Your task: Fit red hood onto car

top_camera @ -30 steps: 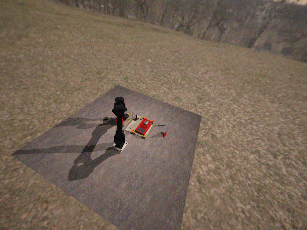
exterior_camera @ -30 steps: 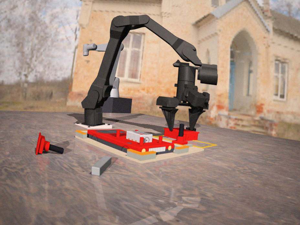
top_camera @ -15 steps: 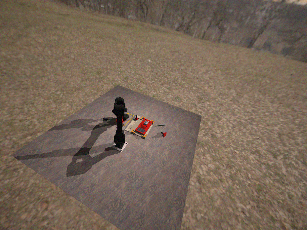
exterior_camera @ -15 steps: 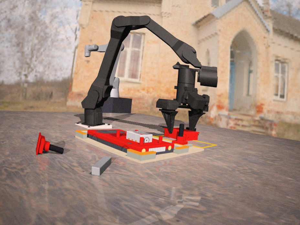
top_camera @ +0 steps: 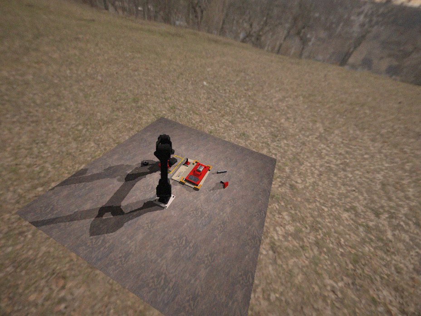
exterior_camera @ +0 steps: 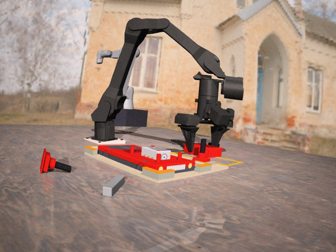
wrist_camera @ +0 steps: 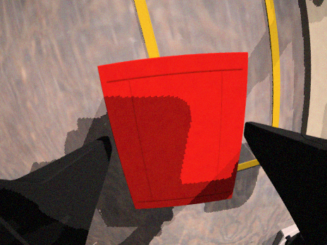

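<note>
Right now the red hood is 10 mm above my gripper tip. Round my gripper tip: tan jig (240 mm to the right); white engine block (270 mm to the right, 40 mm ahead, 10 mm above).
</note>
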